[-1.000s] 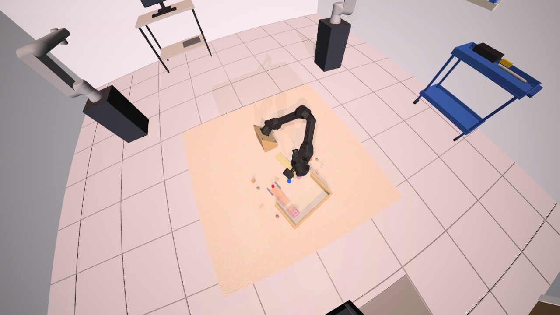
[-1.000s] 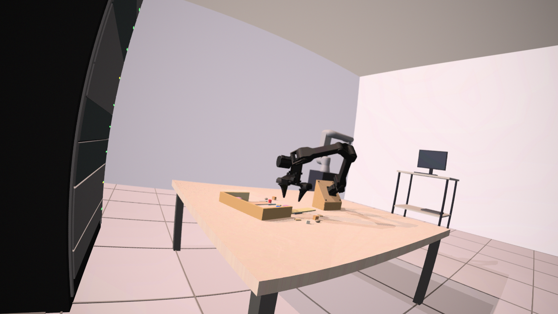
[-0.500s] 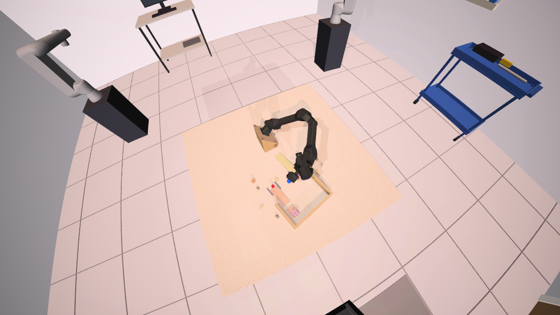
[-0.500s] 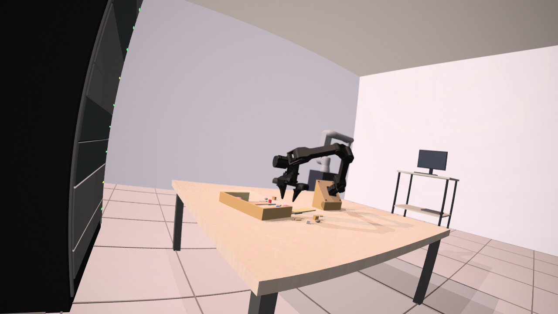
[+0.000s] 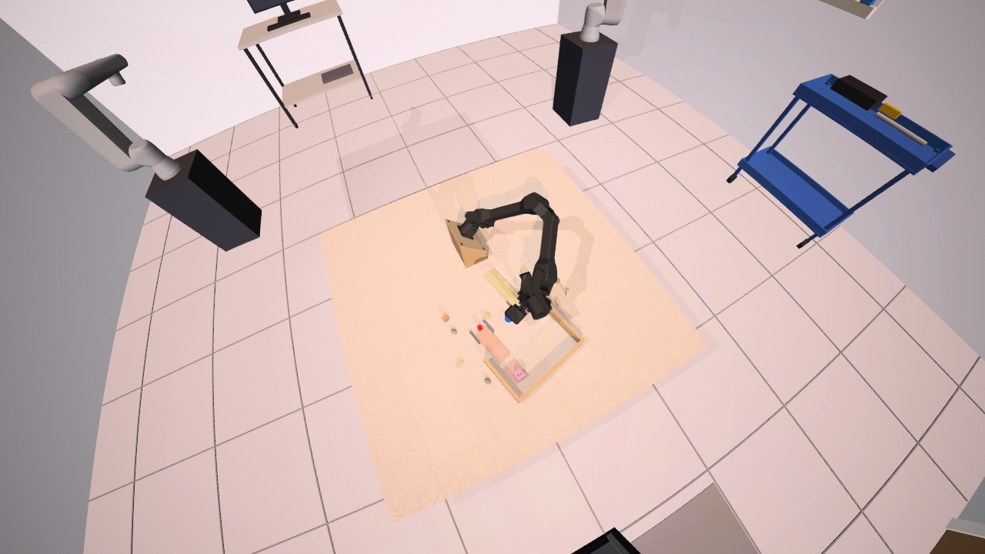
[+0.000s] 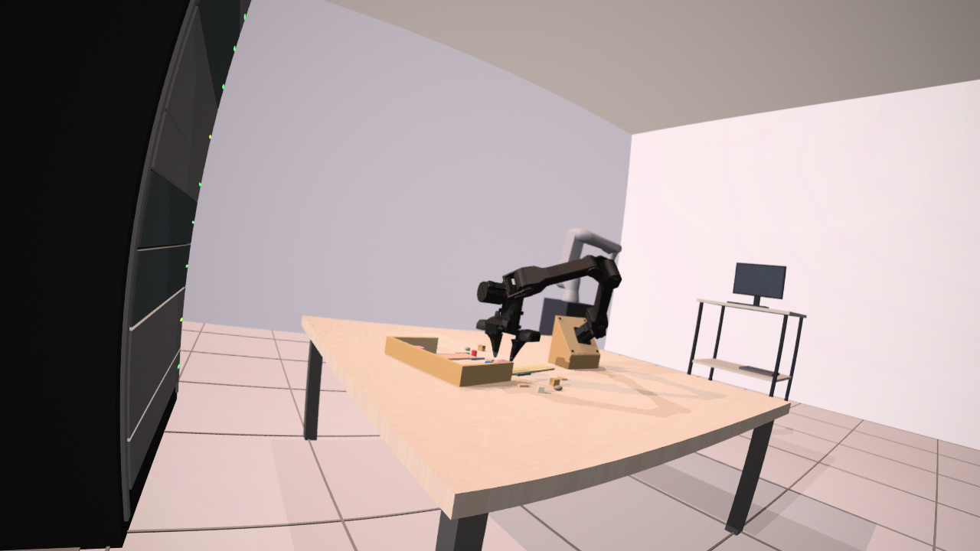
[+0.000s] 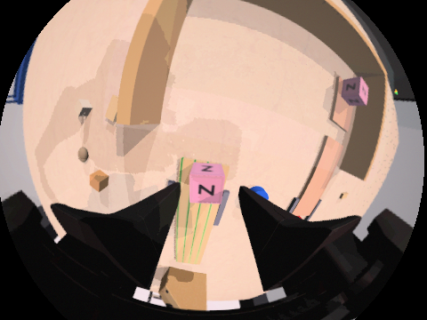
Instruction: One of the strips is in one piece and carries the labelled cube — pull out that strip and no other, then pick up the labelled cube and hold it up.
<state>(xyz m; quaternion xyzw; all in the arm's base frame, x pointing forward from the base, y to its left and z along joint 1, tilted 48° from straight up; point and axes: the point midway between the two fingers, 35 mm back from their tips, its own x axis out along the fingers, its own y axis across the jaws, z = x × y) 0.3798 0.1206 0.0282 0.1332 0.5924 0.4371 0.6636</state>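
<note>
Right now my gripper tip is 70 mm to the left of the blue disc and 30 mm above it. Also, from my gripper tip: red piece 10 mm behind, 190 mm to the right, 30 mm below.
</note>
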